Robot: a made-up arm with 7 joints.
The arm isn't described. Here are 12 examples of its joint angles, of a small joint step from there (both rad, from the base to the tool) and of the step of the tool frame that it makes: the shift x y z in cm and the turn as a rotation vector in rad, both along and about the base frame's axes.
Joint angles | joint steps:
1: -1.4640 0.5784 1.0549 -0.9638 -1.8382 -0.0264 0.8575 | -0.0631 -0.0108 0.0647 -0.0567 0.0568 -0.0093 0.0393
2: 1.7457 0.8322 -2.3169 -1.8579 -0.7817 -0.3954 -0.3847 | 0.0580 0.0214 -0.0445 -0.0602 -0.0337 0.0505 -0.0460
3: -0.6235 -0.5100 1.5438 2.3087 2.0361 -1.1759 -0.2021 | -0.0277 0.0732 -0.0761 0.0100 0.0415 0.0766 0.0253
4: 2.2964 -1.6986 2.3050 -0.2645 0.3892 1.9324 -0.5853 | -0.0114 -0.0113 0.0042 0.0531 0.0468 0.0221 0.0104
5: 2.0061 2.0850 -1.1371 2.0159 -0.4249 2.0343 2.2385 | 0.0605 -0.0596 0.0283 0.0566 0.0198 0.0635 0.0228
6: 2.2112 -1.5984 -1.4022 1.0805 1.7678 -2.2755 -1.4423 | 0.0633 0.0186 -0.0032 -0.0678 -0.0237 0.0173 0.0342
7: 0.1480 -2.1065 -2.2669 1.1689 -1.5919 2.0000 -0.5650 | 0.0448 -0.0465 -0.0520 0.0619 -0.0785 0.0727 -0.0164
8: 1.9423 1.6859 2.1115 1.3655 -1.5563 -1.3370 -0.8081 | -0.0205 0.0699 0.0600 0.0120 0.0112 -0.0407 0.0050
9: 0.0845 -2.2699 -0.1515 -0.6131 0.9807 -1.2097 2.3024 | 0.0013 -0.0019 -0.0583 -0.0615 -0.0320 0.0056 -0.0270
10: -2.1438 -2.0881 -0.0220 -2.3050 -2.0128 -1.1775 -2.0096 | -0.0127 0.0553 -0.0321 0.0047 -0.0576 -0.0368 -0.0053
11: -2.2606 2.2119 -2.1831 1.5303 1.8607 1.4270 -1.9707 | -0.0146 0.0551 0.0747 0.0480 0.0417 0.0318 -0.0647
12: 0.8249 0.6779 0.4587 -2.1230 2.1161 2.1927 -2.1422 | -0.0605 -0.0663 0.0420 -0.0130 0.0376 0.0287 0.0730
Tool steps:
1: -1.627 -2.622 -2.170 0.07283 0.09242 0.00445
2: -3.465 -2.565 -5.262 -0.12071 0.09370 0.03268
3: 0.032 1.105 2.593 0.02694 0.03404 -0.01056
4: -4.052 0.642 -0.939 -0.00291 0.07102 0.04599
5: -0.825 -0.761 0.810 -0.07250 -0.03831 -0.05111
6: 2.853 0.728 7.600 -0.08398 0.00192 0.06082
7: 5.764 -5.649 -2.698 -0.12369 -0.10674 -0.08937
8: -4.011 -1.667 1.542 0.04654 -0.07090 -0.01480
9: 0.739 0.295 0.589 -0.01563 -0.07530 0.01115
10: -1.484 -0.670 2.925 0.02316 -0.00069 0.04021
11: 2.171 -1.668 -6.544 0.13829 -0.03119 0.05978
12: -1.391 -0.795 2.037 0.00755 0.05724 0.03765
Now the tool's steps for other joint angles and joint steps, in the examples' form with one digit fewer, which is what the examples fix.
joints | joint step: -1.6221 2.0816 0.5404 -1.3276 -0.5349 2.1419 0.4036 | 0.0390 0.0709 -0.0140 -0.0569 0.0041 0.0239 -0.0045
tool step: 0.30 -1.21 -4.18 0.0475 -0.0455 0.0521
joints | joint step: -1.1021 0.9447 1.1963 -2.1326 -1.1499 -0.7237 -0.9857 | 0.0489 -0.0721 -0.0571 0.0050 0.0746 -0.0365 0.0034
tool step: -5.56 12.59 2.64 -0.1369 -0.1010 0.0768
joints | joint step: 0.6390 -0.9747 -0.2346 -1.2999 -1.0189 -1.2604 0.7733 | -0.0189 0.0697 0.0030 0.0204 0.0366 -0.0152 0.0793
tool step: 1.81 5.07 -3.04 0.0988 0.0448 0.0439
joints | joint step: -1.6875 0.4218 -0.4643 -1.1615 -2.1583 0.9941 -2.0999 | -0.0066 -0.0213 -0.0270 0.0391 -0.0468 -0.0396 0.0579
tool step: -2.78 -0.28 2.86 -0.0307 -0.0622 -0.0279
